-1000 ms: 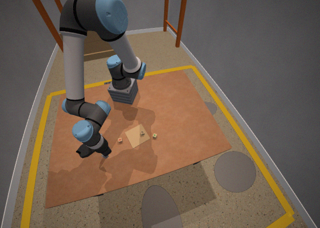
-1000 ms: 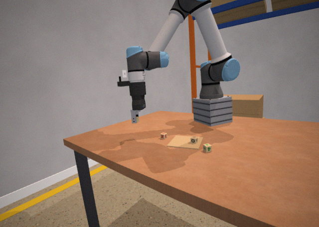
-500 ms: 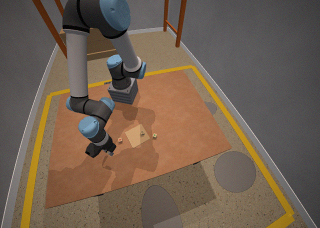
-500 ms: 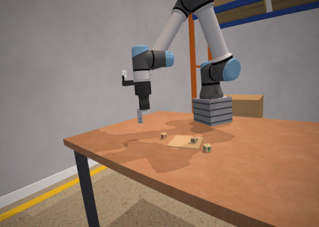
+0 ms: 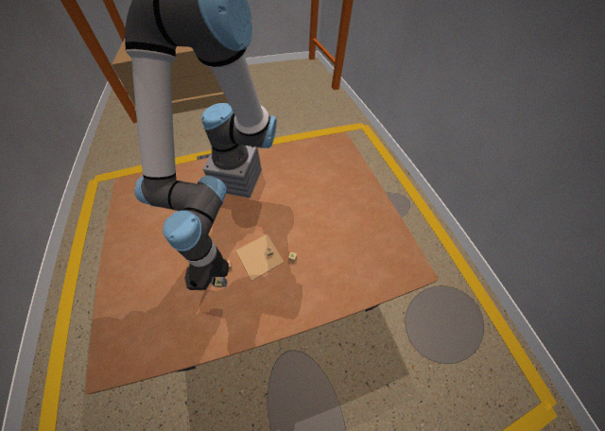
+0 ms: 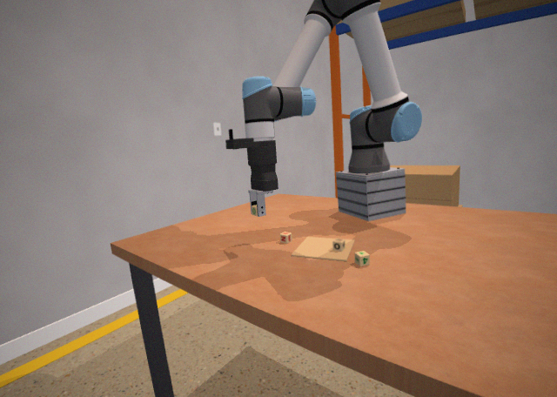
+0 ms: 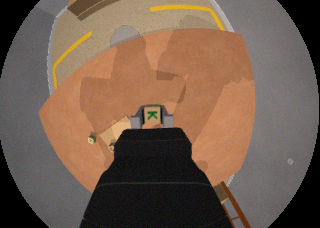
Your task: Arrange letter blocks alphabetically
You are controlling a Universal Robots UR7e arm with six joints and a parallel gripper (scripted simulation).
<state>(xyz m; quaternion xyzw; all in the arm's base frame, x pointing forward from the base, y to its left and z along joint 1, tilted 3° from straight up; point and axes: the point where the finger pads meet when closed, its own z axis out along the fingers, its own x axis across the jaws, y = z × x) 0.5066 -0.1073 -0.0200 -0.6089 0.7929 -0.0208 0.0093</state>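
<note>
Now: hand 10 cm past the tan mat, 14 cm to the right of it and 12 cm above it.
</note>
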